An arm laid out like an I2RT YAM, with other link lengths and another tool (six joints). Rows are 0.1 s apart.
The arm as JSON. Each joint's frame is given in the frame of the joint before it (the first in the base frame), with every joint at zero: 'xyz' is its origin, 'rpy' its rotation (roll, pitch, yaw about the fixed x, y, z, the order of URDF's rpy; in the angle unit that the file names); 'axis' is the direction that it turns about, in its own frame. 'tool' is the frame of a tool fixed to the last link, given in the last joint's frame.
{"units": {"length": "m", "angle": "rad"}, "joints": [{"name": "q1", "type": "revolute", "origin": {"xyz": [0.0, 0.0, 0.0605], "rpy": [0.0, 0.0, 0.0]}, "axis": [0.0, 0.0, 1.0]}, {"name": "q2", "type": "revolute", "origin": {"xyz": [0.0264, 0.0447, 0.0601], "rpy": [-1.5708, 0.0, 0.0]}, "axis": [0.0, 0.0, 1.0]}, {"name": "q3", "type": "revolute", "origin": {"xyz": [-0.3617, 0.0, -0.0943], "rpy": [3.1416, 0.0, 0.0]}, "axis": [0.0, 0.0, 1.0]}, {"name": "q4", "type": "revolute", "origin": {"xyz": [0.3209, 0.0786, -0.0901], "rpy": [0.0, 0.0, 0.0]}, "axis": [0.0, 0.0, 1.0]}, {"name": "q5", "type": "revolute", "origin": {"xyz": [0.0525, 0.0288, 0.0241], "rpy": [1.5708, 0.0, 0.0]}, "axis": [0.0, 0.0, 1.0]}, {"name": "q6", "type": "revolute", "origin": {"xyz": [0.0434, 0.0, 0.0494], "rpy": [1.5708, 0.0, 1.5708]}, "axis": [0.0, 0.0, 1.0]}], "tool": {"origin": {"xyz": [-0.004, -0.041, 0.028], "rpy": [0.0, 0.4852, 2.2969]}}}
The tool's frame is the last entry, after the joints.
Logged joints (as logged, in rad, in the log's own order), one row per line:
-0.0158, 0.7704, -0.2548, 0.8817, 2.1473, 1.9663
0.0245, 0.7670, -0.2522, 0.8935, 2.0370, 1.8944
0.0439, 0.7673, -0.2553, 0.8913, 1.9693, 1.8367
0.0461, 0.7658, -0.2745, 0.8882, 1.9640, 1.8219
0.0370, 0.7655, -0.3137, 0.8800, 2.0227, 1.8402
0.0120, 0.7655, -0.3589, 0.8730, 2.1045, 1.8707
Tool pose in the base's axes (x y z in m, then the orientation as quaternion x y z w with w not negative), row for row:
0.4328, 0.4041, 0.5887, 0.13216, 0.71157, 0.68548, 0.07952
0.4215, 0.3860, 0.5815, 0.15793, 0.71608, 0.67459, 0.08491
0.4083, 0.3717, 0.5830, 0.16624, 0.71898, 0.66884, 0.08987
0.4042, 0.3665, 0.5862, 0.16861, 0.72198, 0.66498, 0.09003
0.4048, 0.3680, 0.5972, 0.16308, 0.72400, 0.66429, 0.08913
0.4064, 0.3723, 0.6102, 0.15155, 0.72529, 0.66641, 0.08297
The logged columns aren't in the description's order. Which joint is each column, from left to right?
Columns, left to right: q5, q1, q4, q6, q3, q2.
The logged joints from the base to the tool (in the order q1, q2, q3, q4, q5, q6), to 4 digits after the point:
0.7704, 1.9663, 2.1473, -0.2548, -0.0158, 0.8817
0.7670, 1.8944, 2.0370, -0.2522, 0.0245, 0.8935
0.7673, 1.8367, 1.9693, -0.2553, 0.0439, 0.8913
0.7658, 1.8219, 1.9640, -0.2745, 0.0461, 0.8882
0.7655, 1.8402, 2.0227, -0.3137, 0.0370, 0.8800
0.7655, 1.8707, 2.1045, -0.3589, 0.0120, 0.8730

